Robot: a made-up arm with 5 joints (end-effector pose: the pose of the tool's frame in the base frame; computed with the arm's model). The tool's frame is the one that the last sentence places.
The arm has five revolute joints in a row. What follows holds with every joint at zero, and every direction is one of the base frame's.
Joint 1 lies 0.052 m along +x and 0.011 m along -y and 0.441 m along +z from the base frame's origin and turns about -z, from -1.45 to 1.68 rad.
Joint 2 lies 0.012 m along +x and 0.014 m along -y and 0.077 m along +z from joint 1 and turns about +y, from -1.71 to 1.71 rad.
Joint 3 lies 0.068 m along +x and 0.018 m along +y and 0.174 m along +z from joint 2 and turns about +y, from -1.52 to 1.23 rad.
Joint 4 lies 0.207 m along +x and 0.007 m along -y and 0.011 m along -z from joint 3 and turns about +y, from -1.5 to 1.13 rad.
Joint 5 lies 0.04 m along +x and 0.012 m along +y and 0.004 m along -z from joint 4 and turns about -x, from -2.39 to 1.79 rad.
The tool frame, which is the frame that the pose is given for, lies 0.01 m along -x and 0.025 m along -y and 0.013 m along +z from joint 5; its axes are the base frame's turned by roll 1.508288, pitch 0.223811 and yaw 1.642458 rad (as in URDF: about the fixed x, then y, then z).
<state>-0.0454 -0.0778 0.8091 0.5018 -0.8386</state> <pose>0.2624 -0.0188 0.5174 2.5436 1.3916 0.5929</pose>
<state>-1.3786 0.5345 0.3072 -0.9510 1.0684</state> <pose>0.1042 0.3008 0.4987 -0.9481 1.3846 1.3701</pose>
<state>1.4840 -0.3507 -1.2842 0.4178 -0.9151</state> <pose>0.0389 -0.0514 0.9347 0.2446 -0.0726 0.7768</pose>
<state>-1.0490 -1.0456 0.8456 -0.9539 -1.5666</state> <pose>0.1249 0.1076 0.7101 -0.3816 -0.1887 -2.3042</pose>
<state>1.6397 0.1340 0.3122 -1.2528 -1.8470</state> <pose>0.0327 -0.3386 0.5819 0.4444 -0.6320 1.4556</pose>
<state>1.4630 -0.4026 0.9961 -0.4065 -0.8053</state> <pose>0.0558 -0.2106 0.5615 1.6370 -0.3856 0.5370</pose>
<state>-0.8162 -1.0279 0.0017 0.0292 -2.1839</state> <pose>0.0824 0.0399 0.8453 -0.6431 -0.0229 -1.9067</pose>
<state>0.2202 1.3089 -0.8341 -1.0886 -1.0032</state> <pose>0.4504 -0.1160 0.3954 0.9863 0.2821 1.9769</pose>
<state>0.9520 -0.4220 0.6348 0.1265 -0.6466</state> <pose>0.1691 -0.2078 0.6319 1.8670 0.2033 0.7619</pose>
